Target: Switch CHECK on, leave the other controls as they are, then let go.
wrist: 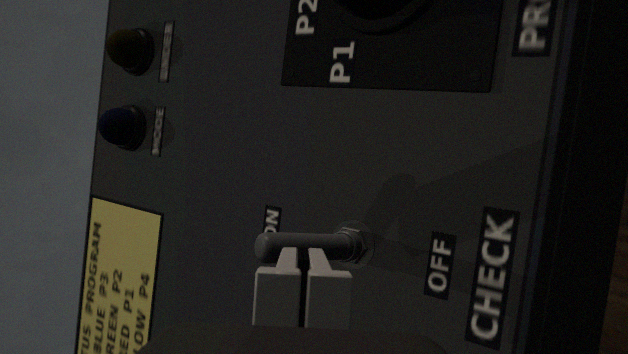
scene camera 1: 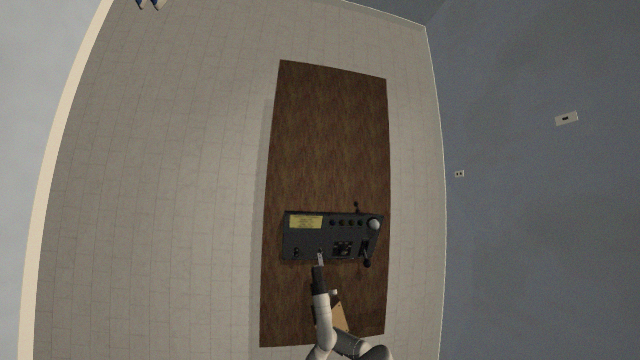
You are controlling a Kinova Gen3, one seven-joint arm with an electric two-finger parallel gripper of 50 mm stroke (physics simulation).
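Places are measured from the arm's base along level axes (x right, y back, z down), in centimetres.
Where they show: gripper, fingertip midpoint: [wrist: 301, 275] [scene camera 1: 319, 253].
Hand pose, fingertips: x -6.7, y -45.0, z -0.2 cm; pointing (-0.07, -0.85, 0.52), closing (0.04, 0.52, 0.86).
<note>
After its pixels a point has its place.
The CHECK toggle [scene camera 1: 320, 249] {x -5.7, y -46.5, z 0.9 cm} [wrist: 310, 242] {x -5.4, y -45.1, z 0.2 cm} is a grey rounded lever in a hex nut on the dark control panel [scene camera 1: 305, 239] {x -13.3, y -51.9, z 0.5 cm} [wrist: 225, 150] {x -1.9, y -53.4, z -0.5 cm}. In the wrist view its free end points toward the ON label, partly covering it, away from the OFF label [wrist: 440, 265] {x -5.8, y -42.4, z 4.8 cm}. My gripper [scene camera 1: 320, 253] {x -6.7, y -45.0, z -0.2 cm} [wrist: 301, 275] {x -6.7, y -45.0, z -0.2 cm} is shut, with a thin dark gap between its pale fingers. Its tips overlap the middle of the lever, which runs across both tips rather than between them. Whether they press on it is hard to tell. The CHECK label [wrist: 492, 277] {x -5.9, y -40.6, z 5.6 cm} is beyond OFF.
Near the toggle are a rotary selector [scene camera 1: 343, 248] {x 6.0, y -46.4, z 0.1 cm} [wrist: 380, 7] {x 4.2, y -44.1, z 1.7 cm}, another small toggle [scene camera 1: 296, 251] {x -17.7, y -46.5, z -0.4 cm} and a ball-ended lever [scene camera 1: 367, 262] {x 17.5, y -39.4, z -3.7 cm}. A pale round knob [scene camera 1: 373, 224] {x 18.5, y -59.2, z -8.2 cm}, indicator lamps and a yellow label [scene camera 1: 306, 221] {x -13.2, y -61.3, z -4.1 cm} [wrist: 120, 260] {x -9.5, y -60.8, z -4.0 cm} line the panel's far side. The panel stands on a brown table [scene camera 1: 330, 135] {x 3.0, y -110.3, z 12.3 cm}.
</note>
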